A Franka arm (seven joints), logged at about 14 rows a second.
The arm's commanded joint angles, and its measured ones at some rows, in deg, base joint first. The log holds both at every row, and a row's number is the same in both.
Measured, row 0:
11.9, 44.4, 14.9, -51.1, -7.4, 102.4, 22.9
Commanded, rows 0 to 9:
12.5, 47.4, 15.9, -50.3, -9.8, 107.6, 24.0
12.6, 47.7, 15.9, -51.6, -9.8, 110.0, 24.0
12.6, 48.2, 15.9, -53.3, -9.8, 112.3, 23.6
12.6, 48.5, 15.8, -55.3, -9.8, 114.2, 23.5
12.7, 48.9, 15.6, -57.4, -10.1, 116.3, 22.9
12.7, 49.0, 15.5, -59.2, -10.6, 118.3, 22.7
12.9, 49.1, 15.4, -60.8, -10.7, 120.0, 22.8
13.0, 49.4, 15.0, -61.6, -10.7, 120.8, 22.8
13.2, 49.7, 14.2, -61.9, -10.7, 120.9, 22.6
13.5, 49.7, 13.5, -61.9, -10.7, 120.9, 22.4
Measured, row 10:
13.0, 50.8, 14.8, -60.9, -9.5, 119.9, 22.8
